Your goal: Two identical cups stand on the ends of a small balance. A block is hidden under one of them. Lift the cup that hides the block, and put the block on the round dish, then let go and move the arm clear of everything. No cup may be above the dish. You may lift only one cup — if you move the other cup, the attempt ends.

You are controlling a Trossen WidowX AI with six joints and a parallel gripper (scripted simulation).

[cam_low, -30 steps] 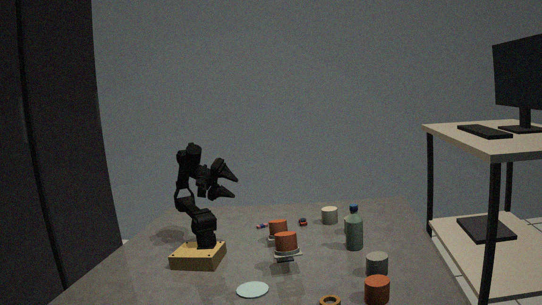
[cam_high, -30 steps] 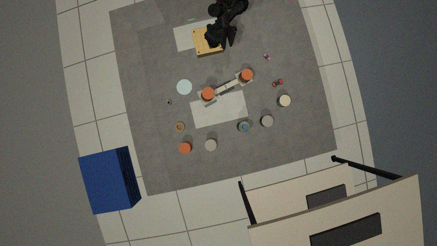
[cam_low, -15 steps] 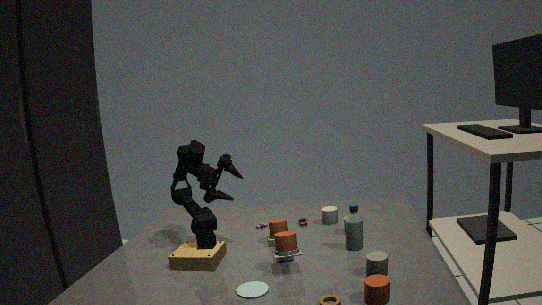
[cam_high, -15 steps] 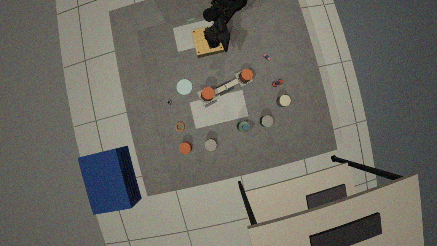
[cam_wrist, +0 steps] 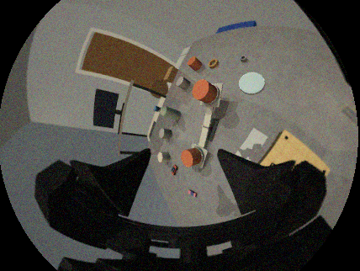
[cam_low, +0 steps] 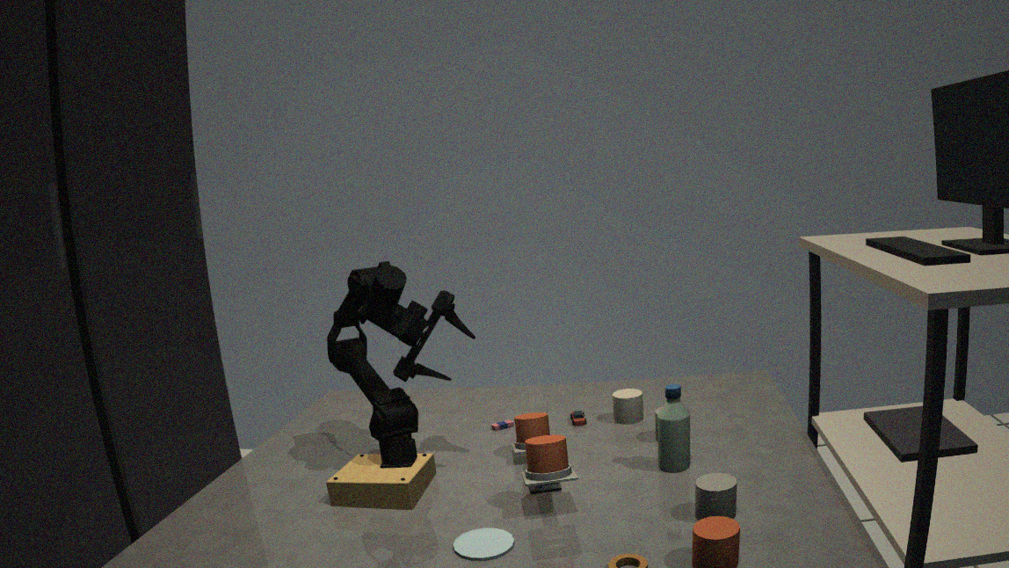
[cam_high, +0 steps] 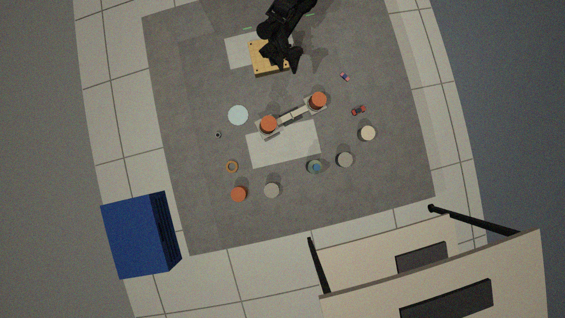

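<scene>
My gripper tip is 210 mm above the green block, 110 mm to the right of it and 110 mm short of it. From my gripper tip the other things lie so: green bottle 390 mm ahead, 140 mm below, 10 mm to the right; then pale blue round dish 270 mm to the right, 250 mm below, 40 mm ahead; then eraser 290 mm to the left, 250 mm below, 30 mm ahead.
</scene>
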